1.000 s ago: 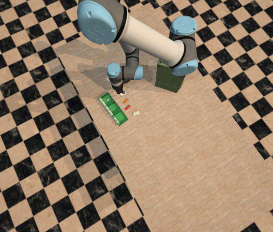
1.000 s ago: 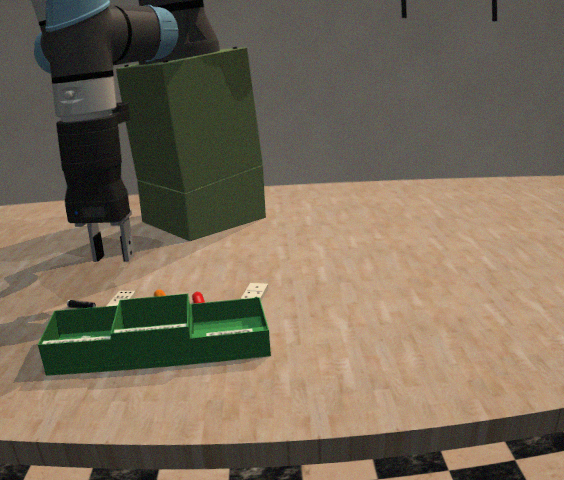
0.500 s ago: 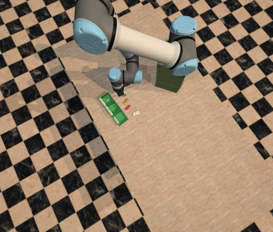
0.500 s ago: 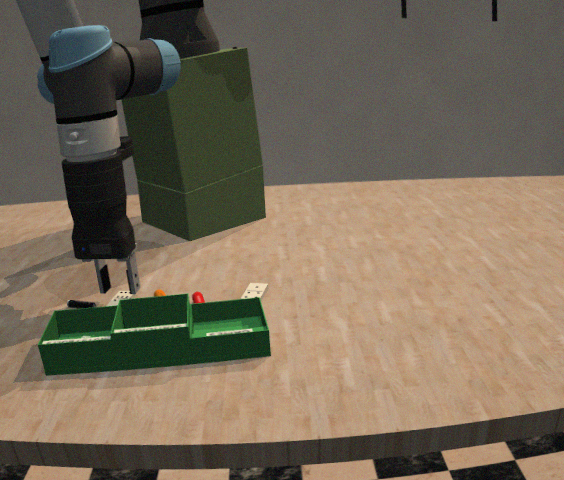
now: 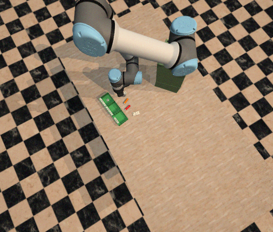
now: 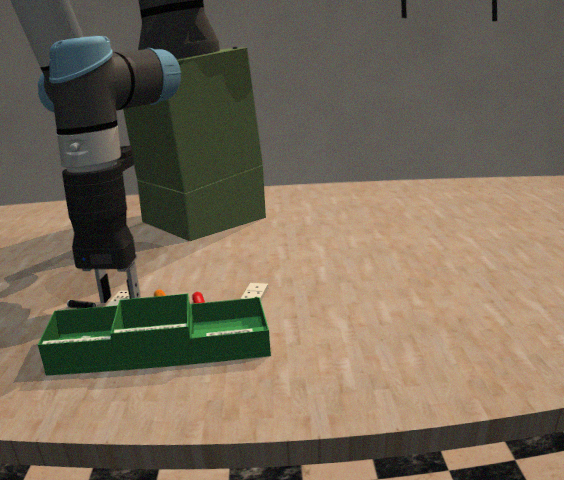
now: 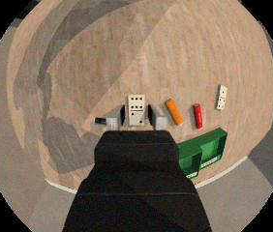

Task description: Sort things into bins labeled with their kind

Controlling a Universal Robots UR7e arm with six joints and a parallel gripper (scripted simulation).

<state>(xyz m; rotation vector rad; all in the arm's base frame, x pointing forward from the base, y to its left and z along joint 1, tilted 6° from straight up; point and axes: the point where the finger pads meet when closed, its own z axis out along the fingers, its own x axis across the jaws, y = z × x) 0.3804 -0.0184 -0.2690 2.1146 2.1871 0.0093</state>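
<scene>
My hand is 50 mm to the left of the black cylinder, 20 mm short of it and 20 mm above it. The rest, counted from my hand: white nut 130 mm ahead, 10 mm to the left, 10 mm below; red cylinder 120 mm to the left, 20 mm below, 10 mm ahead; orange cylinder 60 mm to the left, 20 mm below.
</scene>
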